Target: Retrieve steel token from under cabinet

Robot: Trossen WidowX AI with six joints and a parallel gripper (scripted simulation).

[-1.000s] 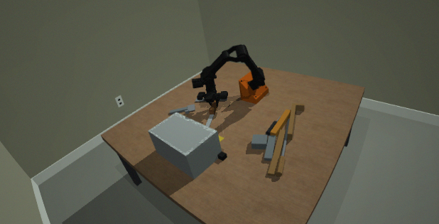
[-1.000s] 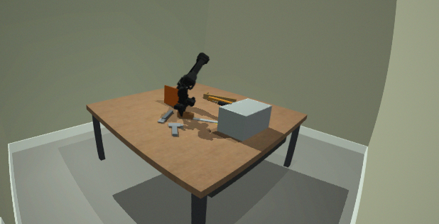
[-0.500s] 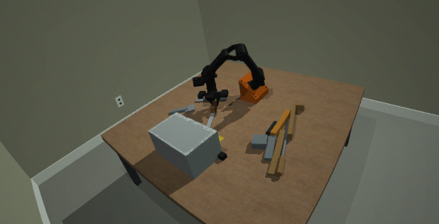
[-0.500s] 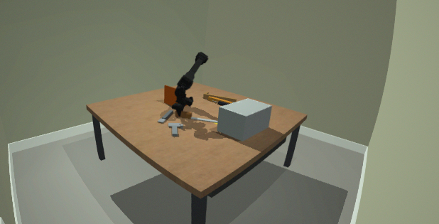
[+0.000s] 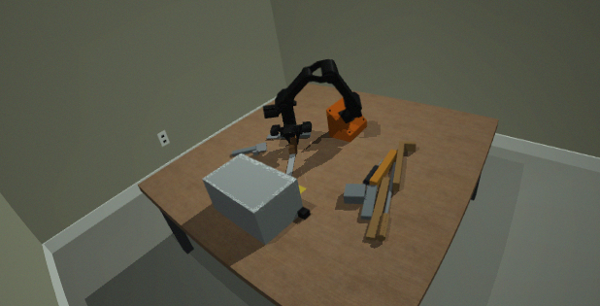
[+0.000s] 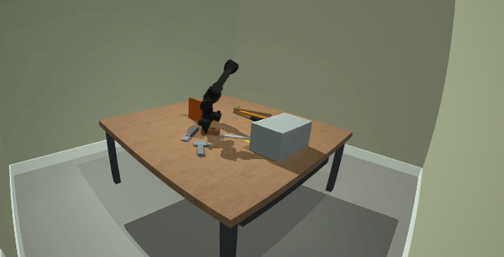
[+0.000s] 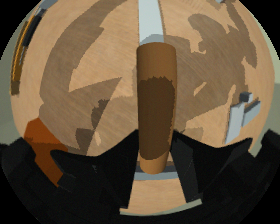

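Now: the grey t-piece 140 mm ahead of my gripper tip and 140 mm to the right of it. Also, from my gripper tip: grey block (110 mm ahead, 450 mm to the left, 10 mm above); then wooden stick (100 mm ahead, 560 mm to the left); then orange bar (80 mm behind, 450 mm to the left, 10 mm above).
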